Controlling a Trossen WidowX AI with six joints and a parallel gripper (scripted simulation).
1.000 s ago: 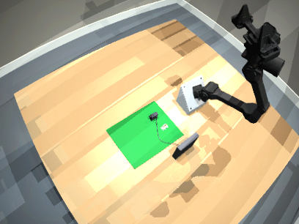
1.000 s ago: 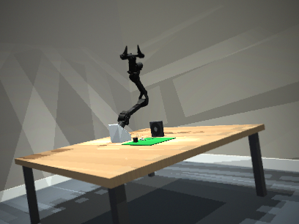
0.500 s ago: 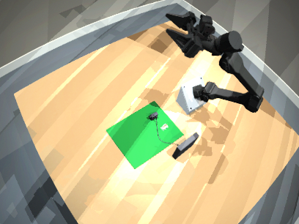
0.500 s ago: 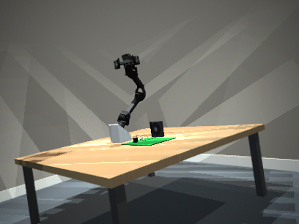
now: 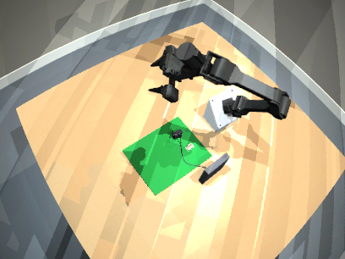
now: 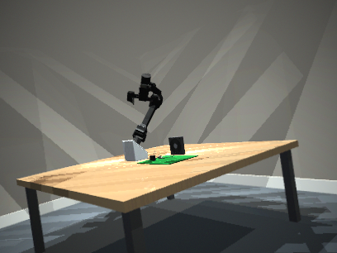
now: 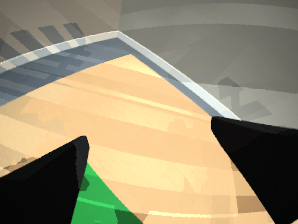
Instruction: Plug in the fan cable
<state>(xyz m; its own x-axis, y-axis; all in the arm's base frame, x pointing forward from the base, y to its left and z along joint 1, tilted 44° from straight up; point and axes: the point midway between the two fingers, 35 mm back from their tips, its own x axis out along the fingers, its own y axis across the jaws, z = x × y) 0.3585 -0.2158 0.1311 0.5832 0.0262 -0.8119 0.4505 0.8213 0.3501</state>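
The black fan plug is 330 mm below my gripper tip, 100 mm behind it and 80 mm to the left of it. From my gripper tip the other things lie so: white four-pin fan header (350 mm below, 150 mm to the left, 130 mm behind); then black fan (290 mm to the left, 290 mm below, 140 mm behind); then green board (360 mm below, 130 mm to the left, 30 mm behind).
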